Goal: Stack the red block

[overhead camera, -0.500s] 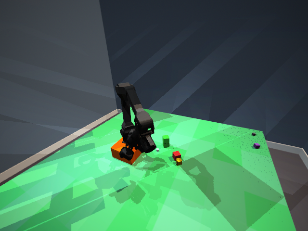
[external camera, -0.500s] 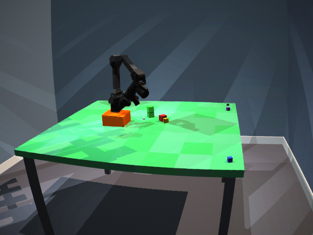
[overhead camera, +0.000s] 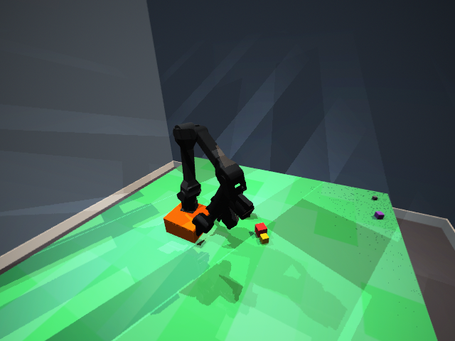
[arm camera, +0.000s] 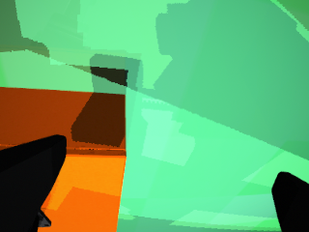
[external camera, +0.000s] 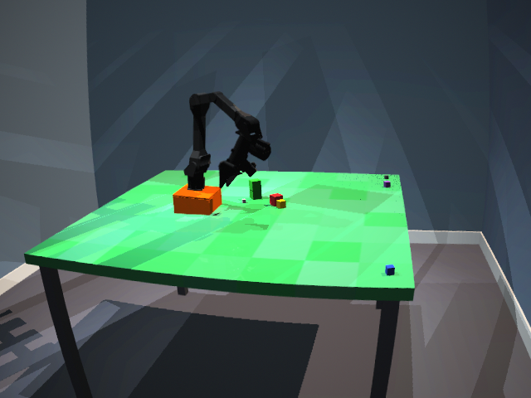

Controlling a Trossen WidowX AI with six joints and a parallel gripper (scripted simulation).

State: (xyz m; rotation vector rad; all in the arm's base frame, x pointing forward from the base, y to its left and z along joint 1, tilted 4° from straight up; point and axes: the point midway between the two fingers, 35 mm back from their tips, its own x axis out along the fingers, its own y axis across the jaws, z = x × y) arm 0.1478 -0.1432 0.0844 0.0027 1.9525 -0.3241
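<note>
Right now the red block is 19 cm ahead of my gripper tip, 15 cm to the left of it and 10 cm below it. From my gripper tip the other things lie so: yellow cube 21 cm ahead, 11 cm to the left, 10 cm below; then small white cube 19 cm to the left, 11 cm below, 6 cm ahead; then green block 25 cm to the left, 10 cm ahead, 6 cm below.
</note>
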